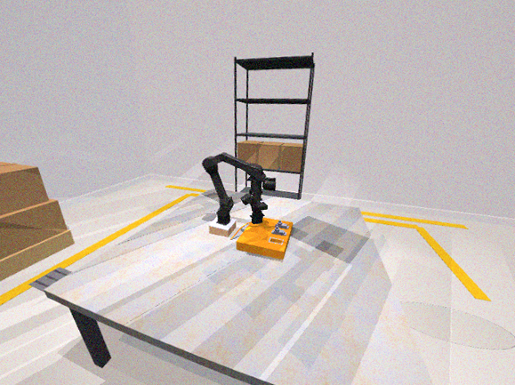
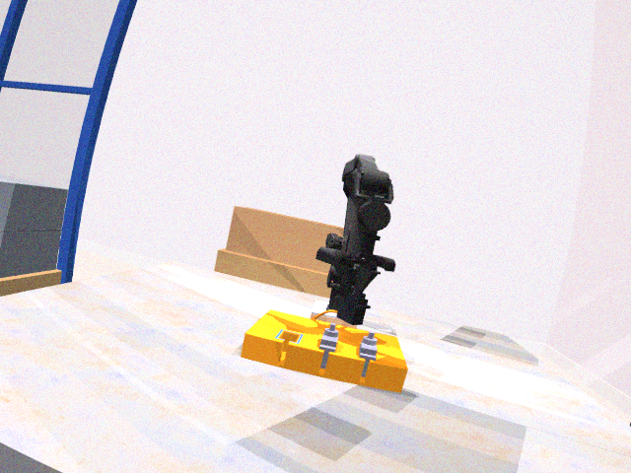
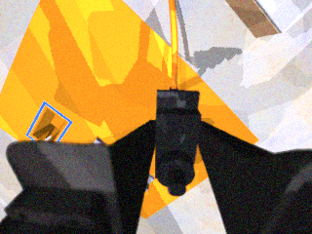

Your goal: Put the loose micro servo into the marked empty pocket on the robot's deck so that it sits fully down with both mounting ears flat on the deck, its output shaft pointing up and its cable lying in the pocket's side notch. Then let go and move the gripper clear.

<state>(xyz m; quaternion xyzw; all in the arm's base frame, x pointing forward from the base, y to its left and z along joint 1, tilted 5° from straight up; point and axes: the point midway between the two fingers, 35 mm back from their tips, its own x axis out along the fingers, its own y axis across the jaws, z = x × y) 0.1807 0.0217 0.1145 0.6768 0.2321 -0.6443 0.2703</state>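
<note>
My gripper tip is now 10 cm above the orange robot deck, 4 cm short of it and 2 cm to the left of it.
</note>
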